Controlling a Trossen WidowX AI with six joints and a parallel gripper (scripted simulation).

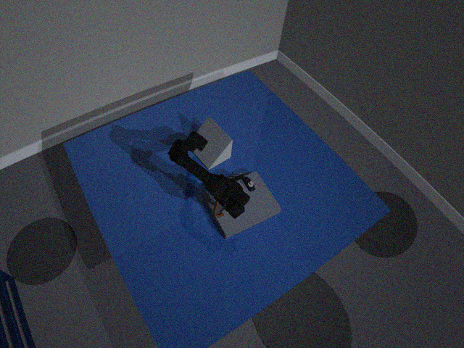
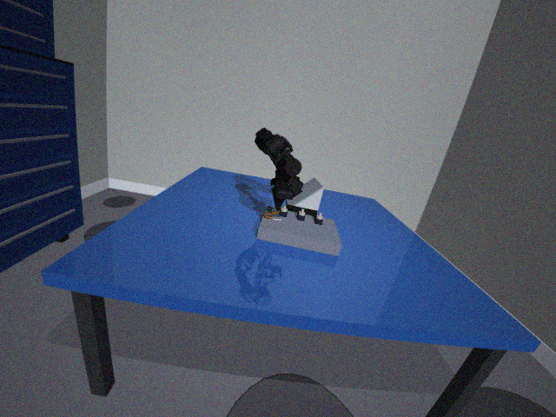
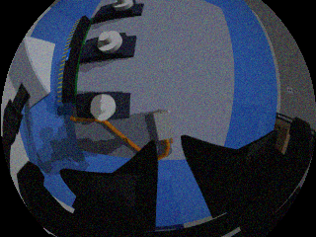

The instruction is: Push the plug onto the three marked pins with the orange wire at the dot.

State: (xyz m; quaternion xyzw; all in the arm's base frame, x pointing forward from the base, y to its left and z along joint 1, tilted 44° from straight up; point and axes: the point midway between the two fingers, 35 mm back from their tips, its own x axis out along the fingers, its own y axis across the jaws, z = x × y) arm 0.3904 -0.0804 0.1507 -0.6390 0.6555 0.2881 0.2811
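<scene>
Now: gripper tip 11 cm past the blue band, 12 cm to the right of it and 2 cm above it. The rest, counted from my gripper tip: grey printed holder 5 cm ahead, 9 cm to the left, 7 cm below.
</scene>
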